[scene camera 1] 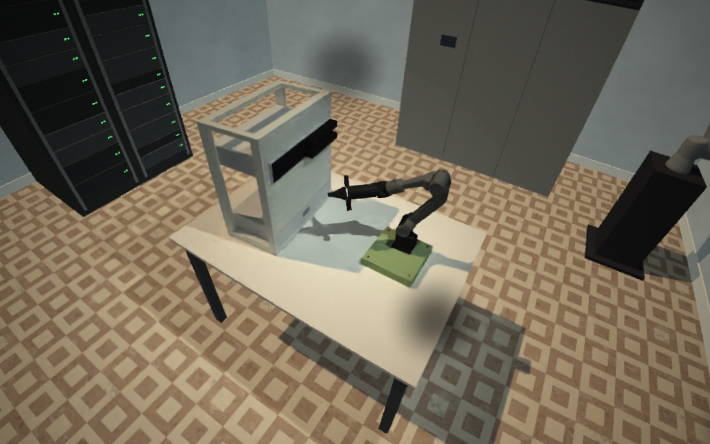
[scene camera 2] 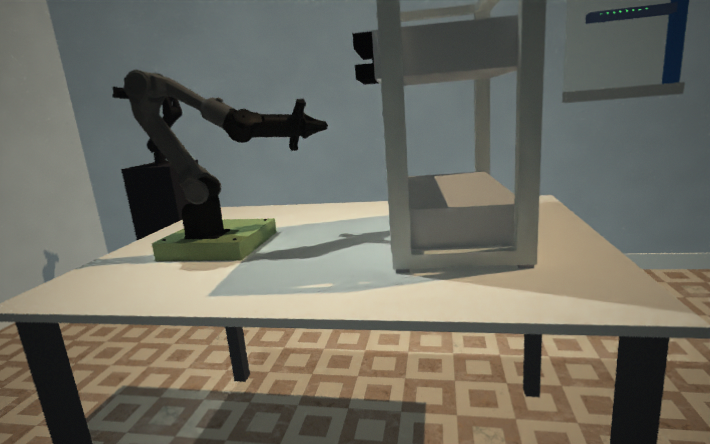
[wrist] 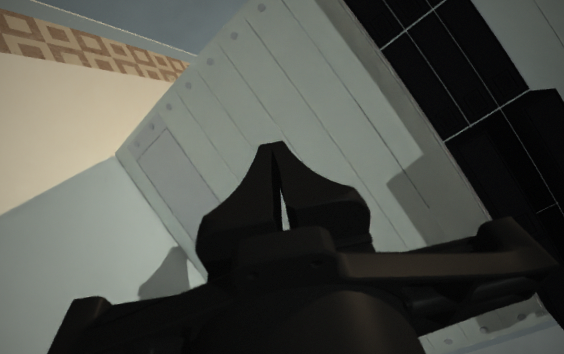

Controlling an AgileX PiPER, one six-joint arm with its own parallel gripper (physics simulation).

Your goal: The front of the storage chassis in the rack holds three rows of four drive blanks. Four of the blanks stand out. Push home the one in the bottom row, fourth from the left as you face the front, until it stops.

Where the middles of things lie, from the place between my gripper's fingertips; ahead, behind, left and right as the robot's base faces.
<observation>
Now: hand 31 cm short of the pale rack (scene camera 2: 472,209), 5 cm to the left of it and 1 cm above it.
</observation>
